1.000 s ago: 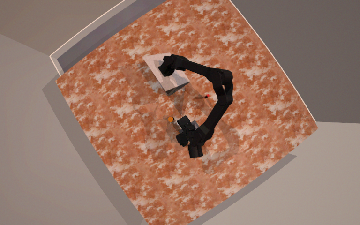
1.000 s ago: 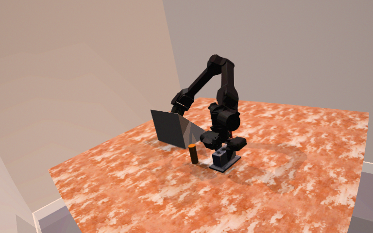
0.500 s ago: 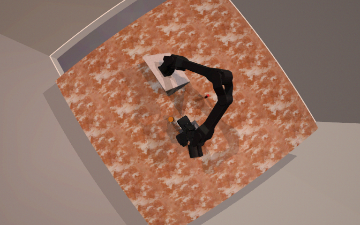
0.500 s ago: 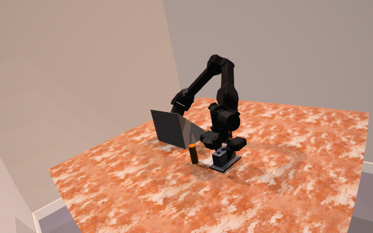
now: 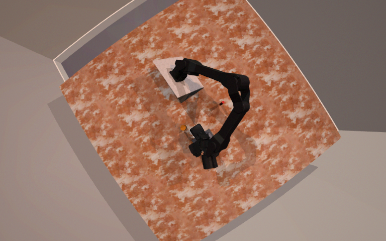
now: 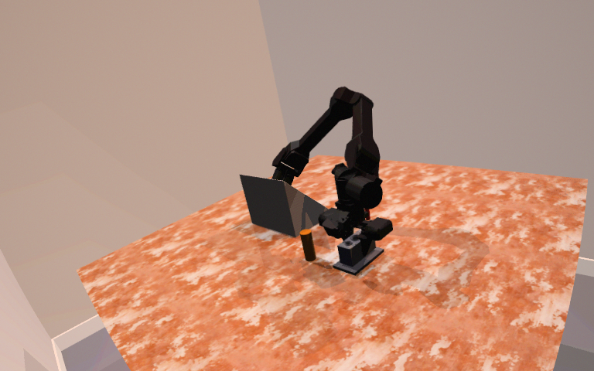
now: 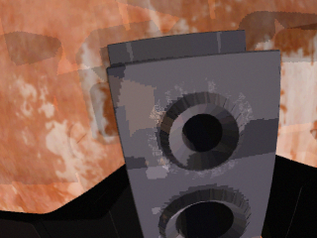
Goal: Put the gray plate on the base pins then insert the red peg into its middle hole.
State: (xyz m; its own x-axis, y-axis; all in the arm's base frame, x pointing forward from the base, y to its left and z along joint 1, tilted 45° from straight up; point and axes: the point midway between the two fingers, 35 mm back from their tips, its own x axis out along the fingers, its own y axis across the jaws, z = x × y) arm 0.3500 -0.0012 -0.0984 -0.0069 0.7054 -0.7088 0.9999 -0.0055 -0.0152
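Right now my gripper tip is 10 mm above the gray base. From my gripper tip the other things lie so: orange cylinder: 120 mm behind, 50 mm to the right, 20 mm above; gray plate: 30 mm above; red peg: 110 mm behind, 200 mm to the left, 20 mm above.
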